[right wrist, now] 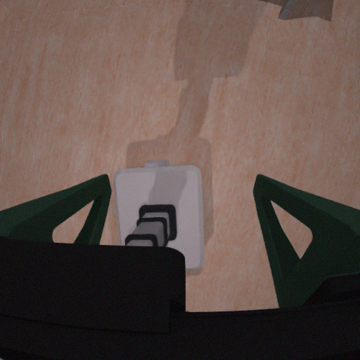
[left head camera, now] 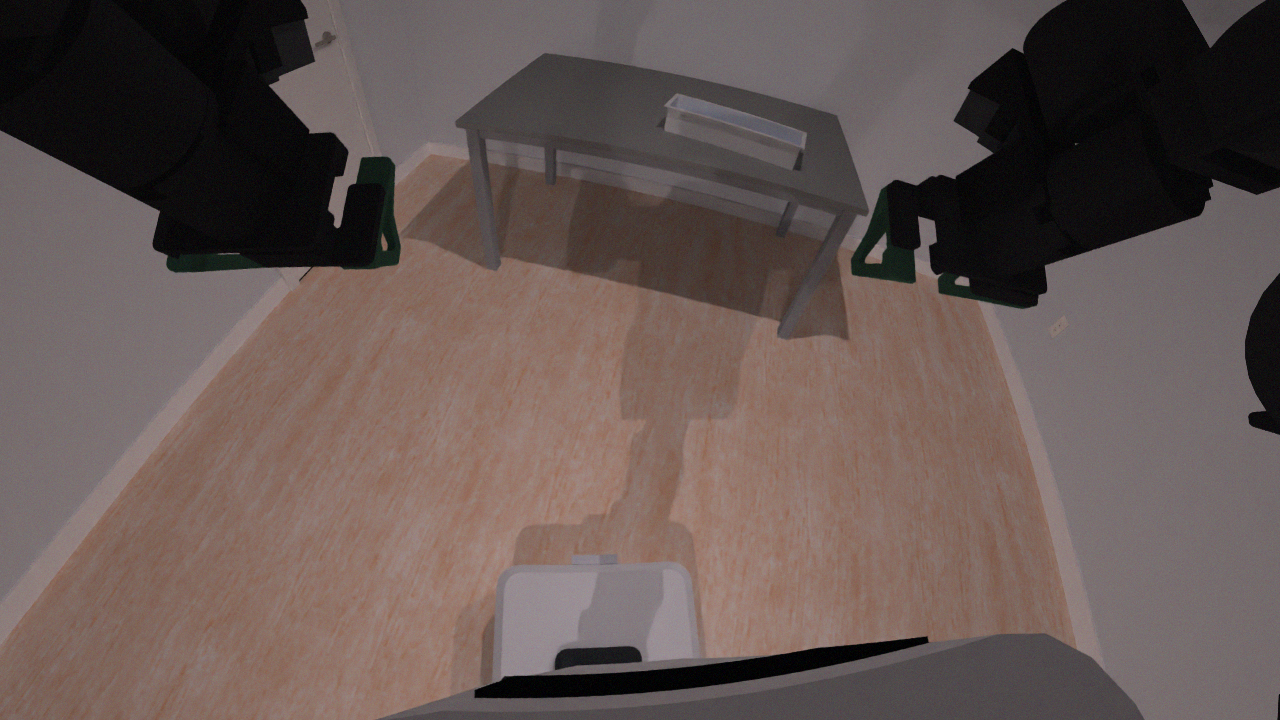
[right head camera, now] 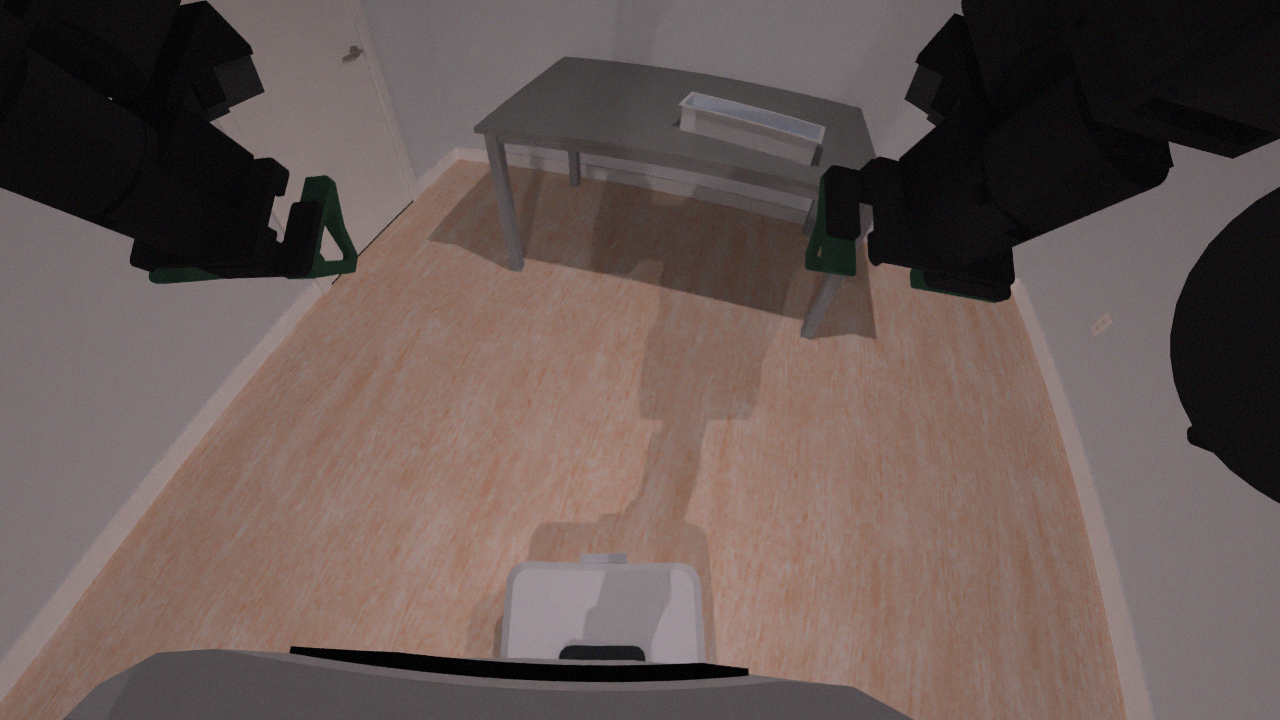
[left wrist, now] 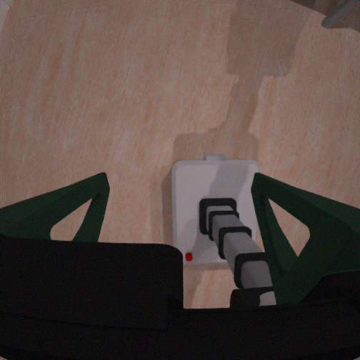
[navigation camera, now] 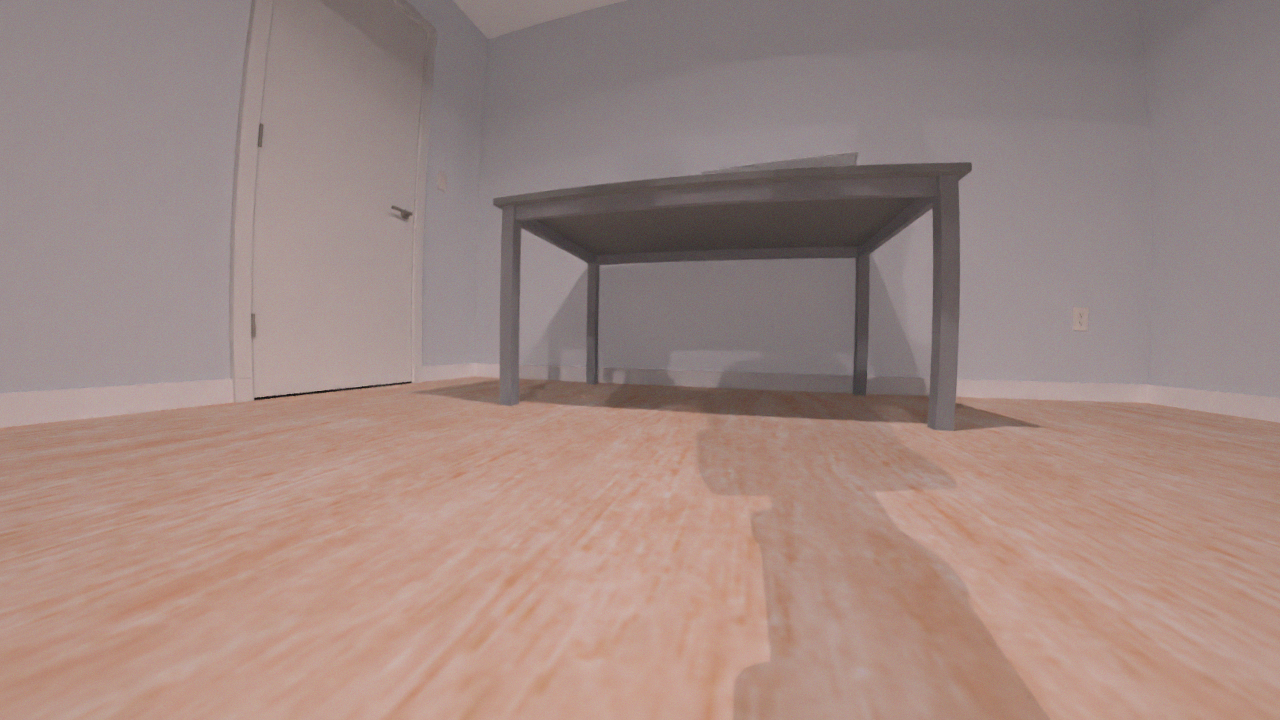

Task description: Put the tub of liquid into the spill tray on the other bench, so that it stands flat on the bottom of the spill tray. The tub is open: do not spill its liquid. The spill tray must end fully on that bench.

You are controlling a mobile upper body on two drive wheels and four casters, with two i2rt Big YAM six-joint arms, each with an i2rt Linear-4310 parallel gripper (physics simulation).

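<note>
A long, white-walled open container (left head camera: 733, 136) (right head camera: 750, 134) stands upright on the right part of a grey bench (left head camera: 572, 107) (right head camera: 586, 107) at the back. Its inside looks pale blue-grey; I cannot tell whether it is the spill tray or the tub. Its top edge (navigation camera: 810, 162) shows in the navigation camera. No second container shows. My left gripper (left head camera: 281, 263) (right head camera: 250, 274) (left wrist: 180, 180) is open and empty, in the air well in front of the bench. My right gripper (left head camera: 928, 279) (right head camera: 884, 274) (right wrist: 181, 182) is open and empty, also far from the container.
The bench's legs (left head camera: 485, 197) (navigation camera: 945, 304) stand on the wooden floor (left head camera: 447, 402), a good way ahead of my white base (left head camera: 541, 608) (right head camera: 546, 608). A door (navigation camera: 335, 197) is at the left. Walls stand behind the bench and on both sides.
</note>
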